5 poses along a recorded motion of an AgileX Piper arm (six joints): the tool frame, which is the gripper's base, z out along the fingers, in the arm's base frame.
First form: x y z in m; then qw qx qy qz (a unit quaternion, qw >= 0).
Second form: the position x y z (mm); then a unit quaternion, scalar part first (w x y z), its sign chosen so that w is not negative. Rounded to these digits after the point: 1 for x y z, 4 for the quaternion.
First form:
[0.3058, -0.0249, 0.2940, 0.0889, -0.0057, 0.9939, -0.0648]
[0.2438, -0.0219, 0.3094, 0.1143, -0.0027, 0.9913, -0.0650]
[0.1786, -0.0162, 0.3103, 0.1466, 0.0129, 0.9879, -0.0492]
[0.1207, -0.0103, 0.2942, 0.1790, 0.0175, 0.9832, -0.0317]
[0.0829, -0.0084, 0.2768, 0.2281, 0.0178, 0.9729, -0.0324]
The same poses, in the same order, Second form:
[305.8, -24.9, 294.0, 0.0889, -0.0057, 0.9939, -0.0648]
[243.8, -21.9, 309.4, 0.1143, -0.0027, 0.9913, -0.0650]
[178.6, -16.2, 310.3, 0.1466, 0.0129, 0.9879, -0.0492]
[120.7, -10.3, 294.2, 0.1790, 0.0175, 0.9832, -0.0317]
[82.9, -8.4, 276.8, 0.2281, 0.0178, 0.9729, -0.0324]

